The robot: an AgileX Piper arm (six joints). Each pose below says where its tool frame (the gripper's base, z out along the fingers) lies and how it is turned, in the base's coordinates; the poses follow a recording.
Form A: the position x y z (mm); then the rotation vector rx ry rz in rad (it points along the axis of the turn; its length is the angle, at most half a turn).
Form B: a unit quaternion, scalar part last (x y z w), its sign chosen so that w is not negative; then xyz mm. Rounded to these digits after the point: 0 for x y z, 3 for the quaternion.
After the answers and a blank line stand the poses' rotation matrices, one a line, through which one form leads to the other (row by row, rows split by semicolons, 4 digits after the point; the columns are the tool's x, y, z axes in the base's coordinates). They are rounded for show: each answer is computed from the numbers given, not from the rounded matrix.
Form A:
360 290 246 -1.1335 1.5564 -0.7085
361 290 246 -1.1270 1.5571 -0.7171
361 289 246 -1.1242 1.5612 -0.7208
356 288 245 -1.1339 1.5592 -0.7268
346 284 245 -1.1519 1.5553 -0.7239
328 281 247 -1.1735 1.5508 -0.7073
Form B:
-0.472 0.649 -0.295 0.518 360 290 246
-0.470 0.649 -0.299 0.518 361 290 246
-0.468 0.650 -0.300 0.517 361 289 246
-0.472 0.649 -0.302 0.515 356 288 245
-0.479 0.646 -0.301 0.512 346 284 245
-0.488 0.644 -0.294 0.511 328 281 247

-0.0161 -0.3068 0.9516; -0.9192 0.3792 0.1067; -0.3936 -0.8730 -0.2881
-0.0211 -0.2998 0.9538; -0.9197 0.3800 0.0991; -0.3921 -0.8750 -0.2838
-0.0263 -0.2986 0.9540; -0.9198 0.3810 0.0938; -0.3915 -0.8750 -0.2847
-0.0249 -0.3010 0.9533; -0.9236 0.3718 0.0932; -0.3824 -0.8782 -0.2873
-0.0170 -0.3109 0.9503; -0.9273 0.3604 0.1013; -0.3740 -0.8795 -0.2944
-0.0028 -0.3280 0.9447; -0.9284 0.3520 0.1194; -0.3717 -0.8767 -0.3055

